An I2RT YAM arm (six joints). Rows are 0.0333 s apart.
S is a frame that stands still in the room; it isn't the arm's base.
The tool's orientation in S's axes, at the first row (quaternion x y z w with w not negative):
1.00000, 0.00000, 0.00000, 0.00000
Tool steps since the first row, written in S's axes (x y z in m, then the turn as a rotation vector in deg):
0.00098, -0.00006, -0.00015, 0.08, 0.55, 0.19
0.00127, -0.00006, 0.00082, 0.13, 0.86, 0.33
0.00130, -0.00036, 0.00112, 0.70, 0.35, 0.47
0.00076, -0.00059, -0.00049, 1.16, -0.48, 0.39
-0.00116, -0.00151, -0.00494, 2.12, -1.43, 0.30
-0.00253, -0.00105, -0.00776, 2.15, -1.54, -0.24
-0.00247, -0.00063, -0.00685, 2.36, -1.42, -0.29
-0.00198, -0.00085, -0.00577, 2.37, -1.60, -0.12
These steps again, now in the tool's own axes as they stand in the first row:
0.00098, 0.00006, 0.00015, 0.08, -0.55, -0.19
0.00127, 0.00006, -0.00082, 0.13, -0.86, -0.33
0.00130, 0.00036, -0.00112, 0.70, -0.35, -0.47
0.00076, 0.00059, 0.00049, 1.16, 0.48, -0.39
-0.00116, 0.00151, 0.00494, 2.12, 1.43, -0.30
-0.00253, 0.00105, 0.00776, 2.15, 1.54, 0.24
-0.00247, 0.00063, 0.00685, 2.36, 1.42, 0.29
-0.00198, 0.00085, 0.00577, 2.37, 1.60, 0.12

